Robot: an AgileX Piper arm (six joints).
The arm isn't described. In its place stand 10 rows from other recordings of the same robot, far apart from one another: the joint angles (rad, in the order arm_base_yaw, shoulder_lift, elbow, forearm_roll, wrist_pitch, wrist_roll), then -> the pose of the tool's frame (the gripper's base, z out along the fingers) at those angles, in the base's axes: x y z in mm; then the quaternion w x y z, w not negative.
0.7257 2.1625 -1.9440 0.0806 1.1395 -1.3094 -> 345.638, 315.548, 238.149, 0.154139, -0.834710, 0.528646, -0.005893
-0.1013 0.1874 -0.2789 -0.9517 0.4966 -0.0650 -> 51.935, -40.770, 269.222, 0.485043, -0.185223, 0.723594, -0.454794
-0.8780 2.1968 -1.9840 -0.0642 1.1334 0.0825 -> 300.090, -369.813, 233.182, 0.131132, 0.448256, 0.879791, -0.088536
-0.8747 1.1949 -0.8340 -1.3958 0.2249 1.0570 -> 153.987, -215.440, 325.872, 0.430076, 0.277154, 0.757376, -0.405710
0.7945 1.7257 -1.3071 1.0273 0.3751 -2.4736 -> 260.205, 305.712, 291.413, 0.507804, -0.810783, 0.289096, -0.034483
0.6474 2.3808 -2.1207 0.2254 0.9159 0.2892 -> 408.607, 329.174, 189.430, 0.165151, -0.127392, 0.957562, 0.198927
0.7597 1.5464 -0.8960 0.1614 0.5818 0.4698 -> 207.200, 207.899, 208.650, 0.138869, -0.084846, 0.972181, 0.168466
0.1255 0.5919 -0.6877 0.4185 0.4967 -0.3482 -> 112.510, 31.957, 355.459, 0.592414, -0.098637, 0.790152, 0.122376
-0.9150 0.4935 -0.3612 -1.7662 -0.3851 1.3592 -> 90.620, -62.789, 291.011, 0.597472, 0.059185, 0.744190, -0.292755
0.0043 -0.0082 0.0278 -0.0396 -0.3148 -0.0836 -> 50.406, 1.332, 232.107, 0.827303, -0.040196, 0.558507, -0.044996
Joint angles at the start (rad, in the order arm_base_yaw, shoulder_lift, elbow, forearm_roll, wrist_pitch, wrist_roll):
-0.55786 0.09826 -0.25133 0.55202 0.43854 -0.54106
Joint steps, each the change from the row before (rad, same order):
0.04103 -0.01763 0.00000 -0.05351 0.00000 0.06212
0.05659 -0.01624 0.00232 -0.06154 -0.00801 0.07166
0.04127 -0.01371 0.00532 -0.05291 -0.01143 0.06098
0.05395 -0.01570 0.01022 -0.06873 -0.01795 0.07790
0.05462 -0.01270 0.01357 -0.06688 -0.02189 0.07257
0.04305 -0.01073 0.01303 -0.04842 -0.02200 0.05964
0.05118 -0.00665 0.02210 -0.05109 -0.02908 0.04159
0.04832 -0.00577 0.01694 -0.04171 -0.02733 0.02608
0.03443 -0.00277 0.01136 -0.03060 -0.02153 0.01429
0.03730 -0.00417 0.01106 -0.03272 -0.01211 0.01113
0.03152 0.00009 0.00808 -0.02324 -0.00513 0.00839
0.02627 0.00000 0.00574 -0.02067 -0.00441 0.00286
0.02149 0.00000 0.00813 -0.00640 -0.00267 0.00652
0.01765 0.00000 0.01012 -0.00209 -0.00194 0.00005
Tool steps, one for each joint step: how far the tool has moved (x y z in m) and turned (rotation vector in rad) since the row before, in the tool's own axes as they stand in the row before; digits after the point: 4 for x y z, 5 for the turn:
0.0005 0.0008 -0.0028 -0.02038 -0.00603 0.00447
0.0007 0.0006 -0.0024 -0.02912 -0.00918 0.00612
0.0011 -0.0001 -0.0016 -0.01651 -0.01005 0.00664
0.0021 -0.0004 -0.0013 -0.02218 -0.01264 0.00854
0.0026 -0.0004 -0.0004 -0.02454 -0.01244 0.00588
0.0022 -0.0002 -0.0001 -0.02195 -0.01439 0.01139
0.0045 0.0000 0.0013 -0.02985 -0.00880 -0.00884
0.0030 0.0005 0.0009 -0.03268 -0.01299 -0.01558
0.0017 0.0005 0.0007 -0.02411 -0.01141 -0.01609
0.0024 0.0008 0.0005 -0.02781 -0.00441 -0.02134
0.0022 0.0009 0.0007 -0.02530 0.00304 -0.01486
0.0015 0.0008 0.0005 -0.02093 0.00090 -0.01790
0.0024 0.0010 0.0007 -0.02003 0.00482 -0.00041
0.0031 0.0009 0.0008 -0.01738 0.00761 -0.00271

